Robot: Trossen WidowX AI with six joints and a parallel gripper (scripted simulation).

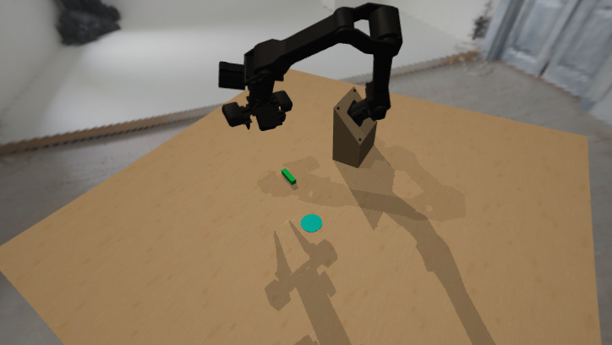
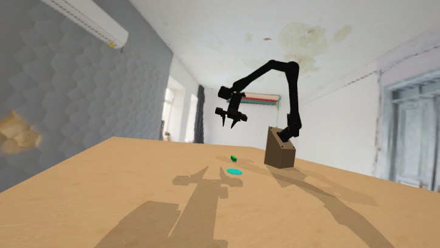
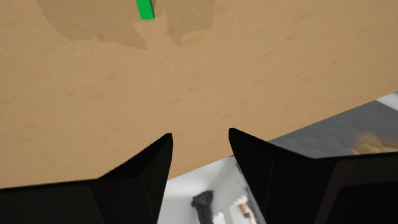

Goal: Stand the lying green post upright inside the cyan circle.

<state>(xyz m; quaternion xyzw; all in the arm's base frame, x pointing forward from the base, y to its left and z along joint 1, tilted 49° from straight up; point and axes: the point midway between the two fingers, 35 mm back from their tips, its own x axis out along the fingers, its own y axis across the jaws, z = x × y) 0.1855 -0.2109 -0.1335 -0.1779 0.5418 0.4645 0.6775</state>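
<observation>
Right now the green post is 2 cm ahead of my gripper tip, 10 cm to the left of it and 16 cm below it. The rest, counted from my gripper tip: cyan circle 15 cm ahead, 24 cm to the left, 17 cm below.
</observation>
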